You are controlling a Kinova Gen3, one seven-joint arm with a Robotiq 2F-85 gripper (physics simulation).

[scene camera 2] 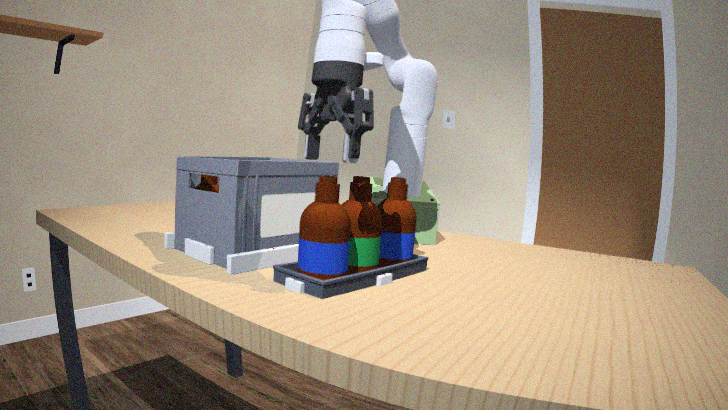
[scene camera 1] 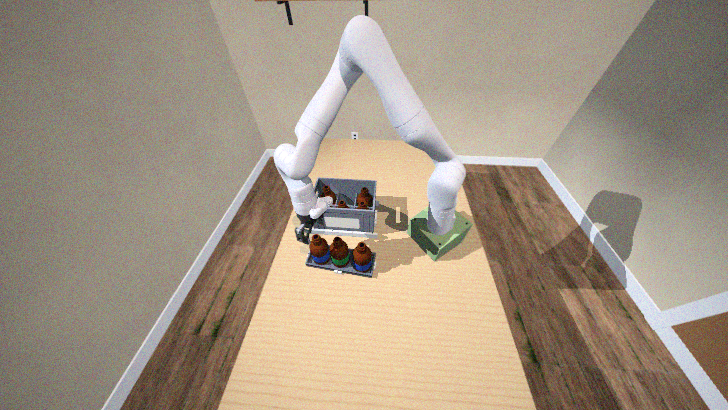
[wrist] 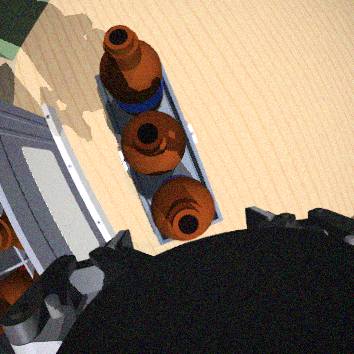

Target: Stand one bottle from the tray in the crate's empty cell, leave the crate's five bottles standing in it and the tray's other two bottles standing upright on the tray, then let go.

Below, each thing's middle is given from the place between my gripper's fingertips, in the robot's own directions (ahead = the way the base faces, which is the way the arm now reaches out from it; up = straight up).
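White strip [scene camera 2: 249, 261]: my hand 17 cm above it, 9 cm past it, 11 cm to the left of it.
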